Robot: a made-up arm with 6 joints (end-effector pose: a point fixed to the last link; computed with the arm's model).
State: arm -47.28 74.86 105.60 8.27 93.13 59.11
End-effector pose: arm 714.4 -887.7 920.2 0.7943 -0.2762 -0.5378 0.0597
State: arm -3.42 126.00 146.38 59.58 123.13 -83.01
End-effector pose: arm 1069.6 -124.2 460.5 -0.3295 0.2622 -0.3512 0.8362
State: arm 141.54 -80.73 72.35 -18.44 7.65 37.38
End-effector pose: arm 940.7 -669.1 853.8 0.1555 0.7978 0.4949 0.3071
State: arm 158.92 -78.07 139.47 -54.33 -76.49 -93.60
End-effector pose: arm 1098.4 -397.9 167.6 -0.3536 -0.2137 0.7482 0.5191
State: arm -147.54 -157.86 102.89 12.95 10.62 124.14
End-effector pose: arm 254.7 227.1 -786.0 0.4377 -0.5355 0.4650 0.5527
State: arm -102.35 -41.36 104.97 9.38 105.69 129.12
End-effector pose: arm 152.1 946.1 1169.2 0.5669 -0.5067 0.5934 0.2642
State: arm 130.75 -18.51 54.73 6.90 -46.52 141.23
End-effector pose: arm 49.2 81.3 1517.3 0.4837 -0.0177 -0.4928 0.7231
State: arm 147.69 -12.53 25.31 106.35 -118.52 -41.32
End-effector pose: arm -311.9 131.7 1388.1 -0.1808 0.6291 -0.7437 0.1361
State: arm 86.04 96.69 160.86 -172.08 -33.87 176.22
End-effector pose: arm -64.8 774.3 992.2 0.0912 0.6760 0.0042 0.7312
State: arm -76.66 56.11 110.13 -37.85 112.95 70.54
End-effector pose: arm 162.5 -902.9 1243.7 -0.9317 0.3587 0.0465 0.0348
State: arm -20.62 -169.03 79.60 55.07 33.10 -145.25
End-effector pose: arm -279.7 6.7 -808.5 0.0077 -0.6873 -0.3161 0.6540
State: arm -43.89 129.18 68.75 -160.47 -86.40 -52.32
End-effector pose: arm 619.5 -409.2 -542.4 -0.1101 0.4281 0.8593 0.2574
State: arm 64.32 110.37 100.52 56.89 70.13 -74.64
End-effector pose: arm 586.5 1034.4 199.3 -0.5820 0.4666 -0.1375 0.6516
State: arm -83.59 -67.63 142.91 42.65 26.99 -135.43
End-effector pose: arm -192.1 1044.2 159.0 -0.2636 -0.3248 -0.7169 0.5578
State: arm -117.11 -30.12 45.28 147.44 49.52 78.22
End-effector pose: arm 161.1 40.4 1549.1 0.6421 0.7083 -0.0433 0.2901
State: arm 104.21 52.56 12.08 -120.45 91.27 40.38
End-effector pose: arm -251.6 792.1 157.5 0.0798 -0.7283 0.6556 0.1829
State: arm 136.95 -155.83 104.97 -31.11 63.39 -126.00
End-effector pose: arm 380.1 -242.7 -782.9 0.6733 -0.6349 0.0677 0.3727
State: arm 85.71 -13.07 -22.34 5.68 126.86 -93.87
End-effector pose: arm 172.2 542.4 768.1 -0.4070 0.3287 0.5789 0.6254
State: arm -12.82 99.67 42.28 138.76 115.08 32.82
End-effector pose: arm 927.3 -129.7 -257.8 -0.2854 0.1263 -0.3990 0.8622
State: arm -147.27 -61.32 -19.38 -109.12 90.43 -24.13
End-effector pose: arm -96.6 -163.9 1006.6 0.7364 -0.3770 -0.1129 0.5503
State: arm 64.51 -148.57 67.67 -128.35 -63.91 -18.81
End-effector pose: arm -452.4 -785.6 -375.8 -0.0198 -0.3875 -0.1630 0.9072
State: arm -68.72 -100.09 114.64 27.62 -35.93 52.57
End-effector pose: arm -443.0 952.0 -112.3 0.8864 -0.4437 -0.0431 0.1245
